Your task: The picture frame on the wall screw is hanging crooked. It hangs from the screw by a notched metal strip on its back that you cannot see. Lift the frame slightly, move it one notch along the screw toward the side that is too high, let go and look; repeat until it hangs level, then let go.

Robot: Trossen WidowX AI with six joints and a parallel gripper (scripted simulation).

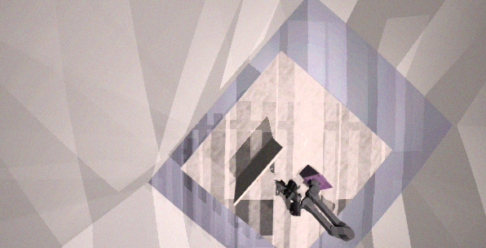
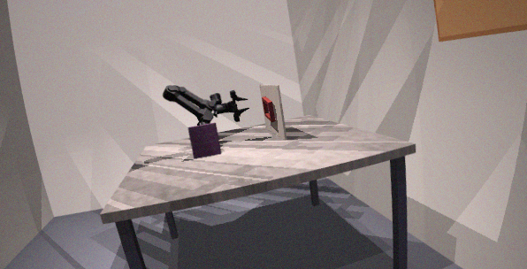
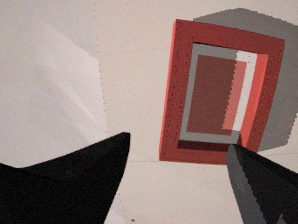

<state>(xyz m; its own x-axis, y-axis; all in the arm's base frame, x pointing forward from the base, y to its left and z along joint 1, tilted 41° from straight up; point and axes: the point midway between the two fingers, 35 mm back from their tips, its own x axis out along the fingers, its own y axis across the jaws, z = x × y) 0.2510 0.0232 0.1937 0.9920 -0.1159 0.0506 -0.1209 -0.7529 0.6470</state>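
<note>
Now: the red picture frame 130 mm ahead of my gripper tip and 50 mm below it. From my gripper tip the other things lie so: wall panel (140 mm ahead, 60 mm below, 20 mm to the left).
</note>
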